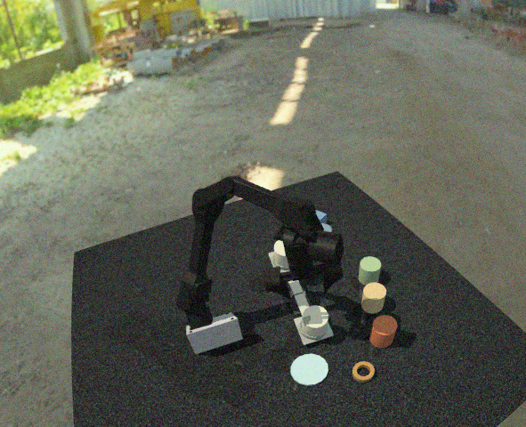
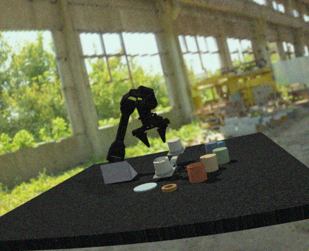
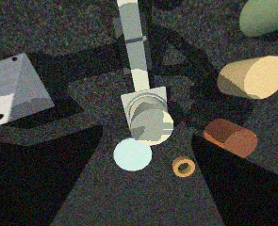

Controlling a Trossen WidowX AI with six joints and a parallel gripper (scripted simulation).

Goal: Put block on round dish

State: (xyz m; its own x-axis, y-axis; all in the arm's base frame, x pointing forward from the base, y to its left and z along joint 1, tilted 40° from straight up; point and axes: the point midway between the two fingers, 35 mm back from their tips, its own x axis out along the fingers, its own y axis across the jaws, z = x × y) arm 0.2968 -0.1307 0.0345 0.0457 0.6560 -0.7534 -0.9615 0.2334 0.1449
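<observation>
Now: the cream cup 1 cm ahead of my gripper tip, 4 cm to the right of it and 9 cm below it. From my gripper tip the other things lie so: round pale blue dish 4 cm behind, 13 cm to the right, 15 cm below; block 1 cm ahead, 2 cm to the right, 11 cm below; small balance 1 cm ahead, 11 cm to the left, 12 cm below.
</observation>
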